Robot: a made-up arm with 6 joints. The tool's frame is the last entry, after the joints.
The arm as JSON. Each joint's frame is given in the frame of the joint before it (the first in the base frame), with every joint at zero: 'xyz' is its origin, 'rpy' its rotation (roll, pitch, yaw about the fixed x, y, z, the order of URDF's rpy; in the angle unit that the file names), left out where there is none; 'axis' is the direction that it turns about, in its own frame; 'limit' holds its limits. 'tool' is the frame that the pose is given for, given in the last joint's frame.
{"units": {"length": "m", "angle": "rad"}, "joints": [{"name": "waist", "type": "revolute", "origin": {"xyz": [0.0, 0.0, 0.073], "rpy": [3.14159, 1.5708, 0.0]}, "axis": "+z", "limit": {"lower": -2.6, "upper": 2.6}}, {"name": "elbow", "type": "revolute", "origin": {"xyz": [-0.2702, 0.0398, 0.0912], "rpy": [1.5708, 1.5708, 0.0]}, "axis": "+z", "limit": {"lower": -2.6, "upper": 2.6}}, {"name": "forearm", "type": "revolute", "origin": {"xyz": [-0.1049, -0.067, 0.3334], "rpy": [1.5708, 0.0, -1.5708]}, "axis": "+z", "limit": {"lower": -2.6, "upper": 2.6}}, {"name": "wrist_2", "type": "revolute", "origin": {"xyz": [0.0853, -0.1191, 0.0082], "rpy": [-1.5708, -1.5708, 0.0]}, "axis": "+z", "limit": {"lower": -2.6, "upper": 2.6}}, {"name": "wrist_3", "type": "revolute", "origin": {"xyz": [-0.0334, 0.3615, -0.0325], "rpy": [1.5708, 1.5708, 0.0]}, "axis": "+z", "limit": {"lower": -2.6, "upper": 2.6}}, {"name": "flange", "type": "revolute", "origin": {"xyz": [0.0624, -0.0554, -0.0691], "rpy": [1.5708, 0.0, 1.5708]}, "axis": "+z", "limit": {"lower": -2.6, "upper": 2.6}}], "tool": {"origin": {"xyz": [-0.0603, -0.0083, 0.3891], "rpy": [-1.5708, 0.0, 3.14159]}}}
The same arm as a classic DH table. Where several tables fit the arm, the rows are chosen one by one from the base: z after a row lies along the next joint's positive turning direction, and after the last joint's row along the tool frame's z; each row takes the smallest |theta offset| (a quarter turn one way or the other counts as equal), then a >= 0, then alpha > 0; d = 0 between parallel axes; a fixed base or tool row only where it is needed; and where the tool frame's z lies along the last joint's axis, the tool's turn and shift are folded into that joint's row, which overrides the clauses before.
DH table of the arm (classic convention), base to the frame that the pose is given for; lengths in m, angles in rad. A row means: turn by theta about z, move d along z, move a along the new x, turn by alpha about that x. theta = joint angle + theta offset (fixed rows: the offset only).
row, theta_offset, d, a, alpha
base (fixed), -1.5708, 0.073, 0, 1.5708
waist, 1.5708, 0.0912, 0.2702, -1.5708
elbow, 0, 0.2936, 0.067, 1.5708
forearm, 0, 0.1131, 0.0853, -1.5708
wrist_2, 1.5708, -0.1516, 0.0334, -1.5708
wrist_3, 0, -0.4306, 0.0554, -1.5708
flange, 0, 0.4515, 0.0603, -1.5708
tool (fixed), 0, 0.0083, 0, 0
Joint limits (rad, base to tool): -2.6..2.6 -2.6..2.6 -2.6..2.6 -2.6..2.6 -2.6..2.6 -2.6..2.6

